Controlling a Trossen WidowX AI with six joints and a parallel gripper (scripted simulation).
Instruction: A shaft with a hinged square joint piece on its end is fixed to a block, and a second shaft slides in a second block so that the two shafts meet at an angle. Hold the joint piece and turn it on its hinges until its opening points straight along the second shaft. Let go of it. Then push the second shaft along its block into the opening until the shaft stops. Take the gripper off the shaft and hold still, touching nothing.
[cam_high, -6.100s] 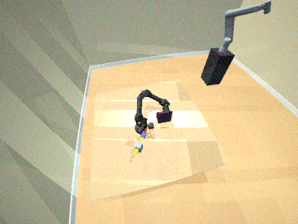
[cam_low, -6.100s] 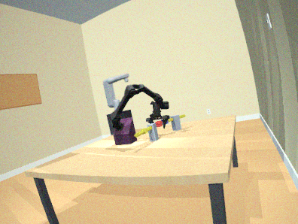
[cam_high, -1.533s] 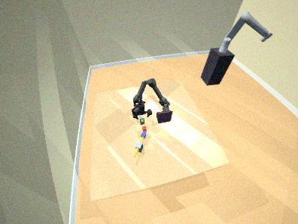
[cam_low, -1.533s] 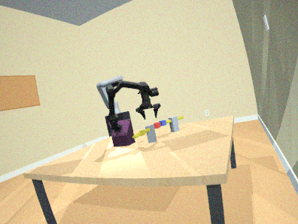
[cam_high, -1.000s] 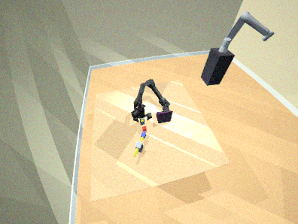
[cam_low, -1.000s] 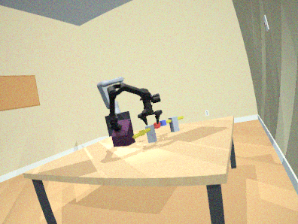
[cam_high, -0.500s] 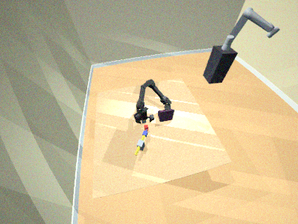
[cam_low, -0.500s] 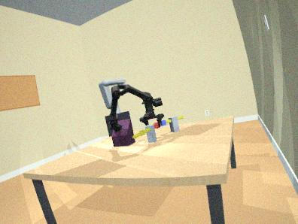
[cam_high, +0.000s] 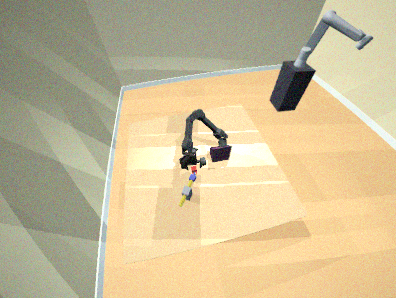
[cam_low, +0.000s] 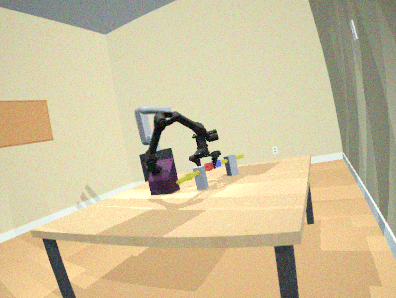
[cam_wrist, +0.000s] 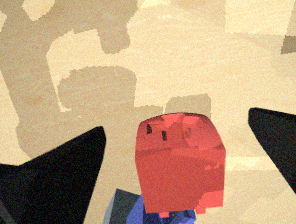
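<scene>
The red joint piece lies 2 cm to the left of my gripper tip and 2 cm above it.
</scene>
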